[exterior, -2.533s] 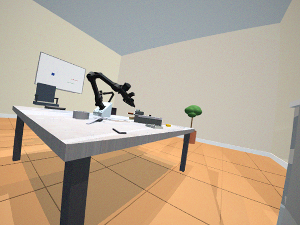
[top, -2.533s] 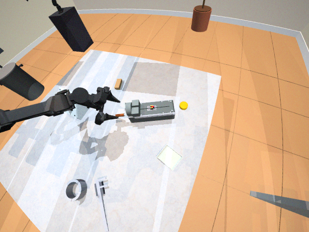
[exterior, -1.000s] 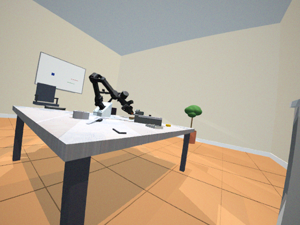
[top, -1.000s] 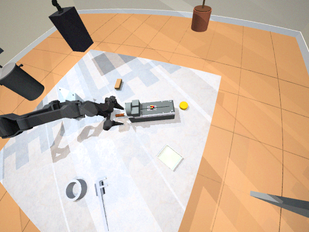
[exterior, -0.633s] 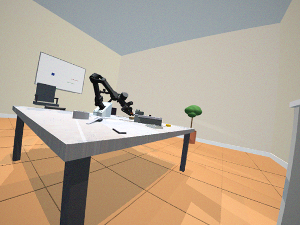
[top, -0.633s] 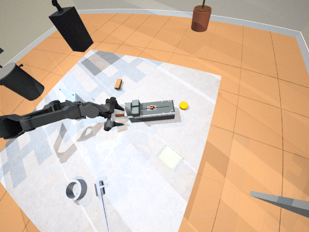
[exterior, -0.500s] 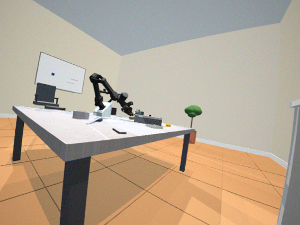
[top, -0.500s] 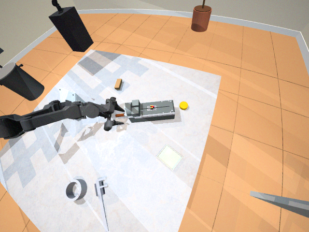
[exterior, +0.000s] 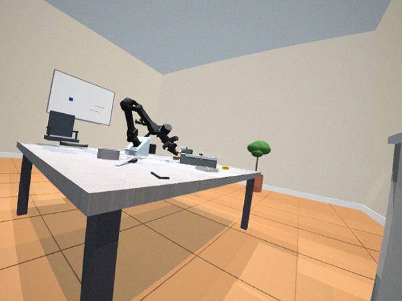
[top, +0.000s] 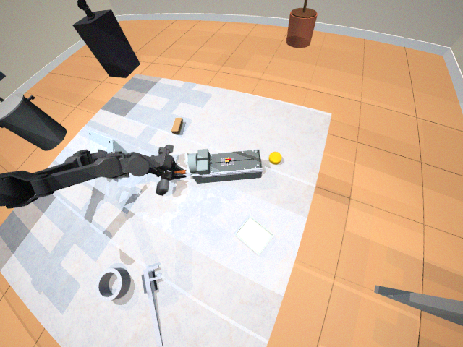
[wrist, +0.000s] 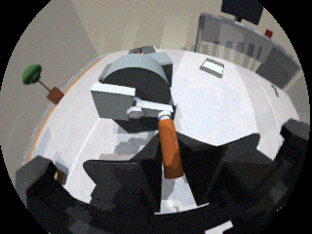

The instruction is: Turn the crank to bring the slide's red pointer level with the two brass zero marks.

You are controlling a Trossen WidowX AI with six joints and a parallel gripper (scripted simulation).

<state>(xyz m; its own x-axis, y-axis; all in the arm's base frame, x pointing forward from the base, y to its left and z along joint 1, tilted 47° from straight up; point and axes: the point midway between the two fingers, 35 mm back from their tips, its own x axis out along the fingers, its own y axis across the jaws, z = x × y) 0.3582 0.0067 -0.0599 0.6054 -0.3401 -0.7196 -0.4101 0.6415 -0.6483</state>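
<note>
My gripper tip is now 20 mm below the orange-brown crank handle, 20 mm past it and 10 mm to the left of it. Round my gripper tip: tan block (240 mm to the left, 200 mm behind, 40 mm below); then pale square tile (310 mm ahead, 120 mm to the right, 50 mm below); then red pointer (150 mm ahead, 90 mm to the left, 30 mm above).
</note>
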